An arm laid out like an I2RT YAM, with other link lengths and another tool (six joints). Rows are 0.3 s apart.
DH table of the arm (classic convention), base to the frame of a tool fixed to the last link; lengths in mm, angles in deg. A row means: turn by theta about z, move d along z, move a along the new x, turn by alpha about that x. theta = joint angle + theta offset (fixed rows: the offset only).
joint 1: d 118.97; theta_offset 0; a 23.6; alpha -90
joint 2: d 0; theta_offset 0; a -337.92; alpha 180
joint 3: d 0; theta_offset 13.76; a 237.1; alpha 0
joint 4: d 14.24; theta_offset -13.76; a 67.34; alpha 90
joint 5: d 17.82; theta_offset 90; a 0; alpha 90
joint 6: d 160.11; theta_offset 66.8; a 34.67; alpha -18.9
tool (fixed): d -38.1; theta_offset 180; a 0; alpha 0
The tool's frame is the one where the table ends.
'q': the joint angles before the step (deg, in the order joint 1, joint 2, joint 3, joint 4, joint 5, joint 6). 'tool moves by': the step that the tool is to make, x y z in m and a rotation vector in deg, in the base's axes. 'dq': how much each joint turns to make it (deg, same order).
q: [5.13 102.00 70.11 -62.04 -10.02 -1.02]
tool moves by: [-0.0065 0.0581 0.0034 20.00 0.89 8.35]
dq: [3.98 -0.01 -0.45 -0.09 -19.59 -6.20]
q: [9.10 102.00 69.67 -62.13 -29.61 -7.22]
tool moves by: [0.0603 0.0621 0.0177 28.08 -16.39 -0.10]
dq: [0.53 0.00 -0.39 25.13 -24.60 5.38]
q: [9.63 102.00 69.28 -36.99 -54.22 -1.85]
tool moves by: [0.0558 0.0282 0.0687 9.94 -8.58 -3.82]
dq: [1.07 0.09 11.01 12.18 -4.48 15.41]
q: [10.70 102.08 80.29 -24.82 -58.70 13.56]
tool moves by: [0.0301 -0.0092 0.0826 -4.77 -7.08 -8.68]
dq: [0.08 0.00 19.96 -11.84 10.51 2.52]
